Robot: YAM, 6 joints.
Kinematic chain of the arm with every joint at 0, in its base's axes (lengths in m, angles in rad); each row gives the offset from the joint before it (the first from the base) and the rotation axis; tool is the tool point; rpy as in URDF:
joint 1: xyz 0 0 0.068 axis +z
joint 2: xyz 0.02 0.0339 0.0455 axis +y
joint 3: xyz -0.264 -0.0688 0 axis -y
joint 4: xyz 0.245 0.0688 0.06 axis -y
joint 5: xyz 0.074 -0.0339 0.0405 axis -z
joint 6: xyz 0.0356 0 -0.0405 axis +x
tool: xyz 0 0 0 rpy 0 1.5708 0
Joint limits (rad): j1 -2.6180..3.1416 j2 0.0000..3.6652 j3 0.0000..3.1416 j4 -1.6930..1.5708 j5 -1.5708..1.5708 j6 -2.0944..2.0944
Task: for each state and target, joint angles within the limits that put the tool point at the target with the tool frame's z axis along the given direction. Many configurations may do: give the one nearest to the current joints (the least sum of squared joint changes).
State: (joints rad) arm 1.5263 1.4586 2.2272 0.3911 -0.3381 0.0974
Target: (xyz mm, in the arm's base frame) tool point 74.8 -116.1 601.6 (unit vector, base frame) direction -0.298 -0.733 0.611
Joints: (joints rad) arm 2.3301 0.6868 1.6315 1.1169 -0.8052 0.0974
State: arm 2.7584 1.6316 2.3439 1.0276 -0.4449 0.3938
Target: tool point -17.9 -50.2 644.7 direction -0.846 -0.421 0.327
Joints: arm 1.9048 1.0057 1.8866 1.0427 -1.2149 0.3938
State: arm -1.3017 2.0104 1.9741 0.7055 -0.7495 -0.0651
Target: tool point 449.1 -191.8 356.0 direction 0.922 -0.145 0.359
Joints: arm -0.4215 2.0322 1.6565 0.7550 -0.2474 -0.0651
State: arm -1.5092 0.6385 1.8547 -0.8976 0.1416 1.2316
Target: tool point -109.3 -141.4 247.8 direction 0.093 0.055 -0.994
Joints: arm -2.2366 1.2535 0.9836 -1.4018 -0.0392 1.2316
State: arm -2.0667 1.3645 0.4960 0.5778 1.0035 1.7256
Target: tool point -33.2 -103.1 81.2 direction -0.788 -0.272 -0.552
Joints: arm -1.6258 0.9265 0.0021 -0.1279 0.8820 1.7256
